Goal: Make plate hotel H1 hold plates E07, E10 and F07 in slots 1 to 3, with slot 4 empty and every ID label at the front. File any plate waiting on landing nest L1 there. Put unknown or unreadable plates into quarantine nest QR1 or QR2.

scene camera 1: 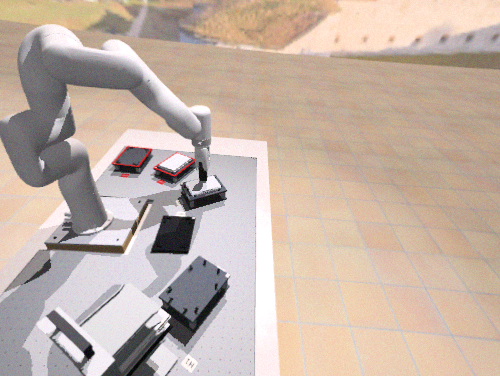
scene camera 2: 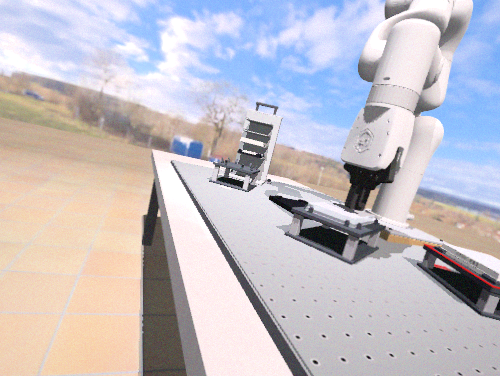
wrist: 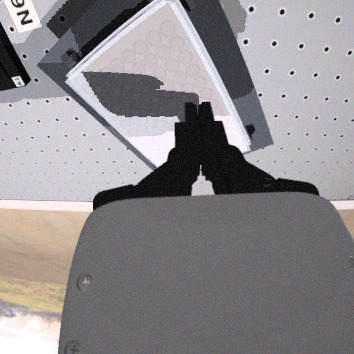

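Seen in the pictures: gripper, fingertip midpoint: point(scene camera 1: 203, 179) point(scene camera 2: 353, 208) point(wrist: 196, 120); arm's base, link origin: point(scene camera 1: 93, 222) point(scene camera 2: 385, 219).
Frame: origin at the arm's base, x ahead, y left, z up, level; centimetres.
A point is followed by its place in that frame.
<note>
A light plate with round wells point(scene camera 1: 212, 184) @[x 40.1, y 19.5, z 4.5 cm] point(scene camera 2: 332, 212) @[x 41.7, y 22.7, z 4.2 cm] point(wrist: 165, 55) @[x 32.0, y 19.7, z 4.5 cm] lies on a dark raised nest point(scene camera 2: 320, 221) @[x 43.8, y 23.0, z 2.6 cm] point(wrist: 220, 45) @[x 32.0, y 23.0, z 3.1 cm]; its ID label does not show. My gripper point(scene camera 1: 202, 180) @[x 36.1, y 21.4, z 5.2 cm] point(scene camera 2: 354, 207) @[x 36.1, y 21.4, z 5.2 cm] point(wrist: 196, 120) @[x 36.1, y 21.4, z 5.2 cm] is shut and empty, fingertips together over the plate; whether they touch it I cannot tell. The hotel H1 point(scene camera 1: 120, 320) @[x 28.6, y -43.5, z 20.5 cm] point(scene camera 2: 273, 145) @[x 20.0, y -43.8, z 13.5 cm] stands at the far end in scene camera 2, with a white plate point(scene camera 2: 252, 142) @[x 32.3, y -36.5, z 12.5 cm] above a dark layer. A red-rimmed nest point(scene camera 1: 172, 175) @[x 21.9, y 27.5, z 2.1 cm] point(scene camera 2: 465, 268) @[x 26.7, y 36.2, z 2.0 cm] bears another light plate point(scene camera 1: 175, 162) @[x 21.7, y 35.9, z 3.5 cm]. A second red-rimmed nest point(scene camera 1: 131, 157) @[x 0.6, y 40.1, z 2.1 cm] holds no plate.
A dark raised nest with pegs point(scene camera 1: 195, 290) @[x 39.5, y -27.9, z 4.1 cm] point(scene camera 2: 235, 167) @[x 43.0, y -19.8, z 4.1 cm] stands beside the hotel and bears no plate. A low black nest point(scene camera 1: 173, 234) @[x 28.3, y -3.9, z -0.7 cm] lies between it and the plate under my gripper. The arm's base board point(scene camera 1: 90, 240) @[x 2.8, y -8.6, z 0.5 cm] is beside them. A label card point(scene camera 1: 189, 363) @[x 40.1, y -43.2, z -1.9 cm] reads H1.
</note>
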